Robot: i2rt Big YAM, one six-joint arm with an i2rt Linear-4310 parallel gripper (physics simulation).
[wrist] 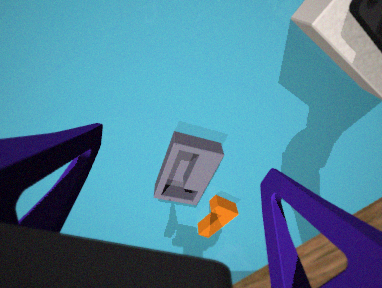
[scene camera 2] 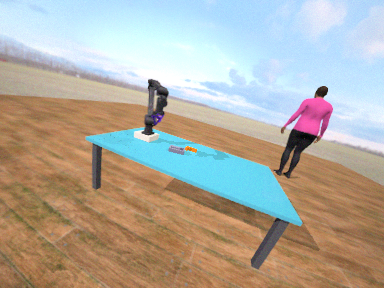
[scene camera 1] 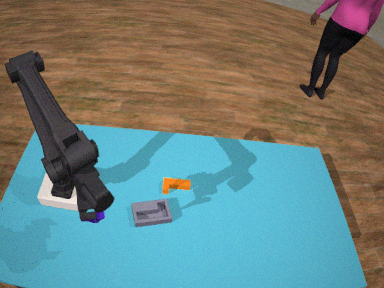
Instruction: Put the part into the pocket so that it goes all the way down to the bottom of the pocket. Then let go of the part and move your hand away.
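Pixels of known places: gripper, between the fingertips: (wrist: 189, 156) (scene camera 2: 157, 123); arm's base, origin of its link: (scene camera 2: 147, 133) (scene camera 1: 64, 185).
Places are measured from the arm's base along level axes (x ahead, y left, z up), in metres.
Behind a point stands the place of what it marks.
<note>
The orange L-shaped part (scene camera 1: 181, 184) {x 0.469, y 0.100, z -0.027 m} (scene camera 2: 191, 149) {x 0.455, y 0.095, z -0.038 m} (wrist: 226, 214) {x 0.410, y 0.101, z -0.027 m} lies on the blue table, close beside the grey block. The grey block (scene camera 1: 153, 222) {x 0.371, y -0.085, z -0.034 m} (scene camera 2: 176, 150) {x 0.372, y -0.083, z -0.031 m} (wrist: 207, 166) {x 0.316, y -0.028, z -0.021 m} stands on the table with its L-shaped pocket facing up; the part is outside it. My gripper (scene camera 1: 94, 216) {x 0.190, y -0.169, z 0.168 m} (scene camera 2: 158, 119) {x 0.190, y -0.169, z 0.168 m} (wrist: 189, 156) {x 0.190, y -0.169, z 0.168 m} is wide open, with nothing between its purple fingers. It is high above the table, near the arm's base. In the wrist view the block and the part show far below, between the fingers. In the scene camera 1 view the arm partly hides the fingers.
The arm's white base (scene camera 1: 56, 200) {x -0.014, y -0.076, z 0.000 m} (scene camera 2: 145, 136) {x 0.029, y -0.074, z -0.010 m} (wrist: 320, 30) {x 0.072, y -0.062, z 0.000 m} stands on the blue table (scene camera 1: 260, 235) {x 0.795, y -0.106, z -0.057 m} (scene camera 2: 225, 182) {x 0.839, y -0.258, z -0.057 m} (wrist: 100, 60) {x 0.263, y -0.252, z -0.057 m}, left of the block in the scene camera 1 view. A person in a pink top (scene camera 1: 353, 20) (scene camera 2: 312, 117) stands on the floor beyond the table.
</note>
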